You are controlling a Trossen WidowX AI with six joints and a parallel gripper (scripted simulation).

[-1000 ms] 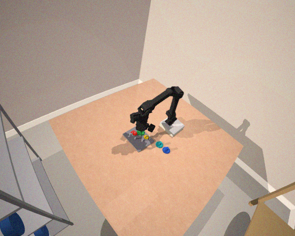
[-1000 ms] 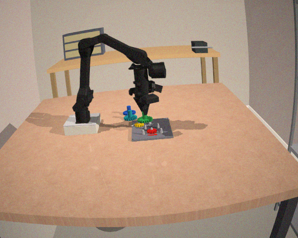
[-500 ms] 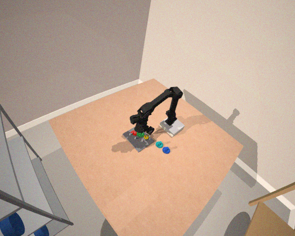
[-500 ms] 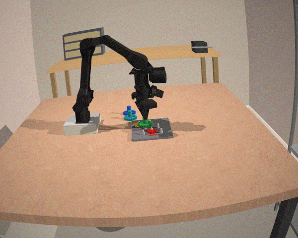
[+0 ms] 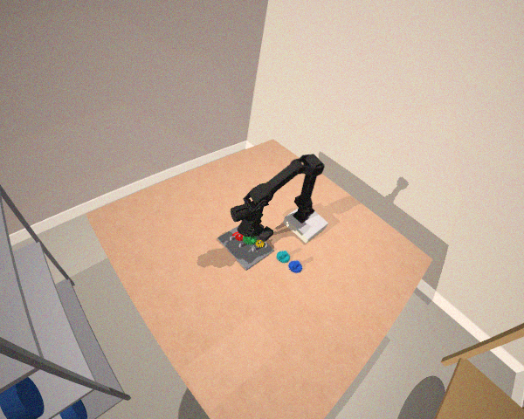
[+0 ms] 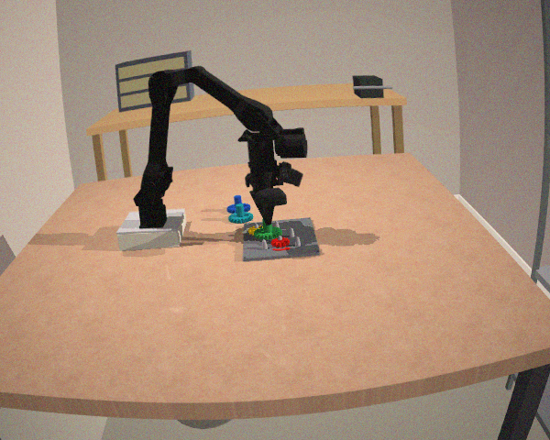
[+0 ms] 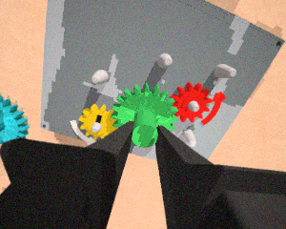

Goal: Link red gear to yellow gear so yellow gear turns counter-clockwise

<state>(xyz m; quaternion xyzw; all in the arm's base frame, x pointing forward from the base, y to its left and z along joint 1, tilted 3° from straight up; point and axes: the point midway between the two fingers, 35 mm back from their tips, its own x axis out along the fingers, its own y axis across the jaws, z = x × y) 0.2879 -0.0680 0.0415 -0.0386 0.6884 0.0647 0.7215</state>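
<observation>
My gripper tip is 1 cm above the green gear. The rest, counted from my gripper tip: red gear 4 cm to the right, 3 cm below, 2 cm ahead; yellow gear 4 cm to the left, 3 cm below, 3 cm behind; teal gear 16 cm to the left, 7 cm behind, 3 cm below.
</observation>
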